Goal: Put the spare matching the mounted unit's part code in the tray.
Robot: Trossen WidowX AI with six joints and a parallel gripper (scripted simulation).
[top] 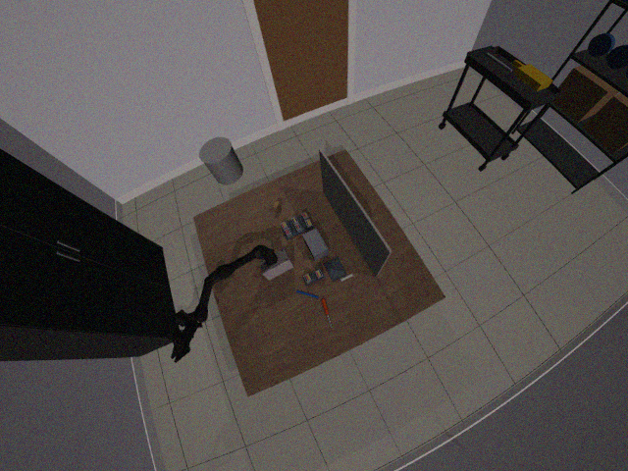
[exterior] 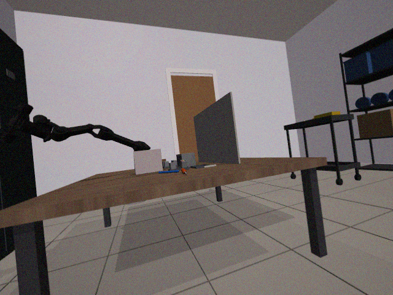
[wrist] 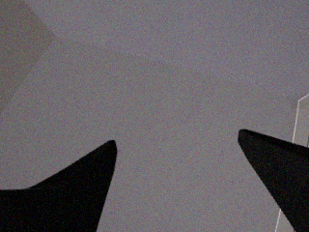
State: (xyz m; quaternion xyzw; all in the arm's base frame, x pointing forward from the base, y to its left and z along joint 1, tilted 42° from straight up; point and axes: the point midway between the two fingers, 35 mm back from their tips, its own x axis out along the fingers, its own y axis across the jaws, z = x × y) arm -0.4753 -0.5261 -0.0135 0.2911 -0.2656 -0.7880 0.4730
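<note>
Right now my gripper tip is 83 cm short of the grey spare block, 64 cm to the right of it and 31 cm above it. Also, from my gripper tip: grey panel: 106 cm ahead, 51 cm to the left, 13 cm below; then blue pen: 69 cm ahead, 20 cm to the left, 35 cm below; then grey tray: 90 cm ahead, 29 cm to the left, 36 cm below.
</note>
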